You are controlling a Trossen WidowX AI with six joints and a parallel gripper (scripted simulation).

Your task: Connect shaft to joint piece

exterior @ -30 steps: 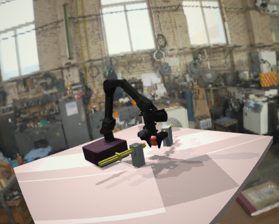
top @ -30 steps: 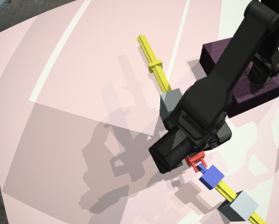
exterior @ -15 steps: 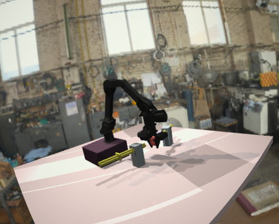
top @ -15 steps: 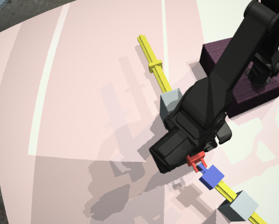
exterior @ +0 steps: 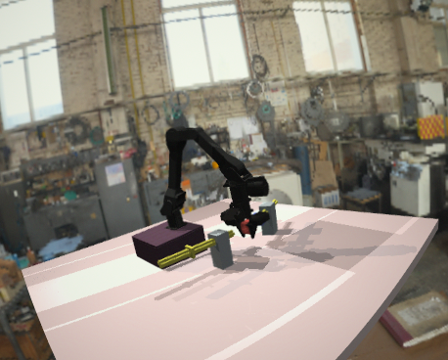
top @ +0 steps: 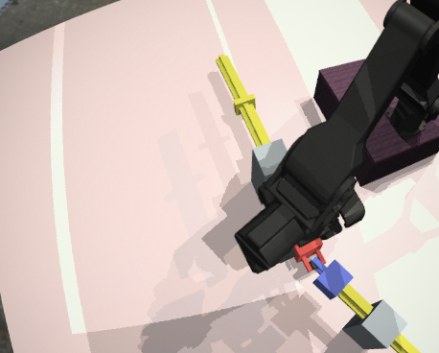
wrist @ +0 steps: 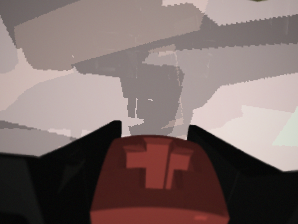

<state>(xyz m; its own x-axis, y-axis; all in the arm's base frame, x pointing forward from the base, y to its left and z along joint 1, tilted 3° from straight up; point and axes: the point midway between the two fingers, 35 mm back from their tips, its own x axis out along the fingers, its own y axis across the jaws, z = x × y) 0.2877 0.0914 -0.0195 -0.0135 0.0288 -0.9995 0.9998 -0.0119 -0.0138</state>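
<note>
Now: the red forked joint piece 40 mm above my gripper tip and 10 mm to the left of it.
</note>
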